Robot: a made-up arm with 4 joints.
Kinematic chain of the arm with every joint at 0, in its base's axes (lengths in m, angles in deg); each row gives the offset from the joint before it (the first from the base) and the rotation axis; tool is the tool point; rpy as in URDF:
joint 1: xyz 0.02 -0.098 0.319 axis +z
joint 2: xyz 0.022 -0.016 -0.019 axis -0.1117 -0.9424 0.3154
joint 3: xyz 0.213 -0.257 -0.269 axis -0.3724 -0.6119 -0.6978
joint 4: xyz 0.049 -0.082 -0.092 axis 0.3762 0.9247 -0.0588
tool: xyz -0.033 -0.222 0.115 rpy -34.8 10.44 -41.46
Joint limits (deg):
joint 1: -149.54..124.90
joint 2: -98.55..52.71
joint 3: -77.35..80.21
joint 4: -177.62..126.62
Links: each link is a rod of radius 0.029 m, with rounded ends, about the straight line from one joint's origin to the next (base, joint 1, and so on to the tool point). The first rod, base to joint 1, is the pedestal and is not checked.
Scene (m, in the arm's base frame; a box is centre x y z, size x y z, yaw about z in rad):
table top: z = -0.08
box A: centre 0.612 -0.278 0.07 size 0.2 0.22 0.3 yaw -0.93
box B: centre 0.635 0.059 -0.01 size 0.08 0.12 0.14 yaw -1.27
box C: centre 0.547 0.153 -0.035 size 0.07 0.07 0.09 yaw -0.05
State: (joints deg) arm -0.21 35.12 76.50 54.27
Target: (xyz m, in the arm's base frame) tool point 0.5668 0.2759 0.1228
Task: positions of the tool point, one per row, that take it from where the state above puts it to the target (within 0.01 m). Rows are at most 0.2 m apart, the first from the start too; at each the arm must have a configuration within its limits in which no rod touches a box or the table.
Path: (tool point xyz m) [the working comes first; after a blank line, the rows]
Joints at the target: 98.21 25.59 52.34 82.53
Straight joint move there: touches box A.

1: 0.2886 -0.6345 0.1677
2: 0.3429 -0.6415 0.1864
3: 0.3968 -0.6398 0.2047
4: 0.4486 -0.6294 0.2230
5: 0.4959 -0.6112 0.2411
6: 0.6030 -0.4892 0.2625
7: 0.6784 -0.3432 0.2835
8: 0.7163 -0.1816 0.3038
9: 0.7136 -0.0148 0.3229
10: 0.6837 0.1019 0.2489
11: 0.6318 0.1997 0.1816
12: 0.5668 0.2760 0.1228

